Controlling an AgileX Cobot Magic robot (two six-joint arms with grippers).
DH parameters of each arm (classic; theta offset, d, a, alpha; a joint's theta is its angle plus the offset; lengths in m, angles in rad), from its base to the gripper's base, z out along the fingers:
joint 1: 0 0.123 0 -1.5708
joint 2: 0.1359 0 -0.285 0
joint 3: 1.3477 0 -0.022 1.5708
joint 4: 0 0.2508 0 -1.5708
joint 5: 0 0 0.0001 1.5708
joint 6: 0 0.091 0 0
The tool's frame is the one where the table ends.
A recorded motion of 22 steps. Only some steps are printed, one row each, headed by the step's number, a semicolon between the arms.
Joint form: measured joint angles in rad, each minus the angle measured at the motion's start. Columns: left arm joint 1, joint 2, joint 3, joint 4, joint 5, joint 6; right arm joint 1, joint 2, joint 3, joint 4, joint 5, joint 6.
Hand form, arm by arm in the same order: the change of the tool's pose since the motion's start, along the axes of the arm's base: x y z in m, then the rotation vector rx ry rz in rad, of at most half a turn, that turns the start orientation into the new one. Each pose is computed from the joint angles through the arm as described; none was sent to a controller.
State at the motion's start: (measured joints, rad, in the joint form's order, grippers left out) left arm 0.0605 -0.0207 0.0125 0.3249 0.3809 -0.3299; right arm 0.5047 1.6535 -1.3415 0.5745 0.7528 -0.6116
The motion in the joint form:
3: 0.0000 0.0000 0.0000 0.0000 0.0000 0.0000; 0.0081 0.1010 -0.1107 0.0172 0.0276 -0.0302
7: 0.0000 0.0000 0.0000 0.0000 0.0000 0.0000; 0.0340 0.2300 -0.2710 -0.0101 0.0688 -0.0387
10: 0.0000 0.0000 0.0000 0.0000 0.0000 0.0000; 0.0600 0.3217 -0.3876 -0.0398 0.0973 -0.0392
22: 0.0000 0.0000 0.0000 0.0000 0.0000 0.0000; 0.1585 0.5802 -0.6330 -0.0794 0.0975 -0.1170
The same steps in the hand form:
3: 0.0000 0.0000 0.0000 0.0000 0.0000 0.0000; 0.0207 0.0172 -0.0052 0.0015 0.0029 0.0410
7: 0.0000 0.0000 0.0000 0.0000 0.0000 0.0000; 0.0439 0.0428 -0.0121 -0.0223 -0.0103 0.1005
10: 0.0000 0.0000 0.0000 0.0000 0.0000 0.0000; 0.0570 0.0633 -0.0192 -0.0453 -0.0245 0.1466
22: 0.0000 0.0000 0.0000 0.0000 0.0000 0.0000; 0.0746 0.1301 -0.0700 -0.1053 -0.0836 0.3096

